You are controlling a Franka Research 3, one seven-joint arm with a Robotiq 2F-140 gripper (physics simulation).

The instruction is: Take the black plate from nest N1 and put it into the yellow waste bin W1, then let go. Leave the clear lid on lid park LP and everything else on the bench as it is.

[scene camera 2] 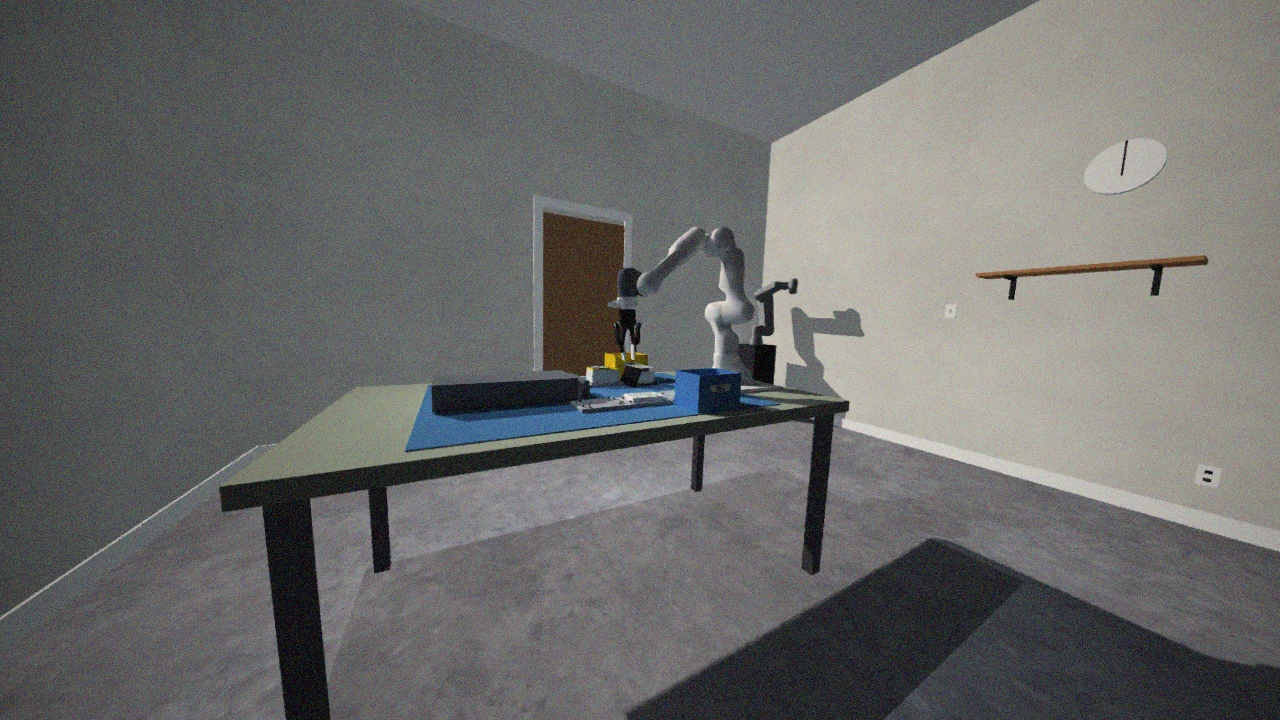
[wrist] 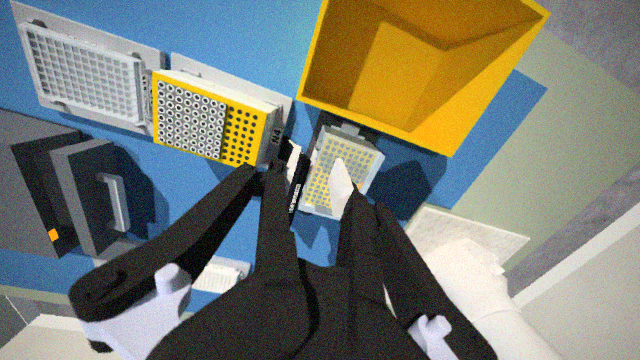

my gripper: scene camera 2; wrist
same spot on my gripper: [scene camera 2: 619, 340] = [wrist: 244, 208]
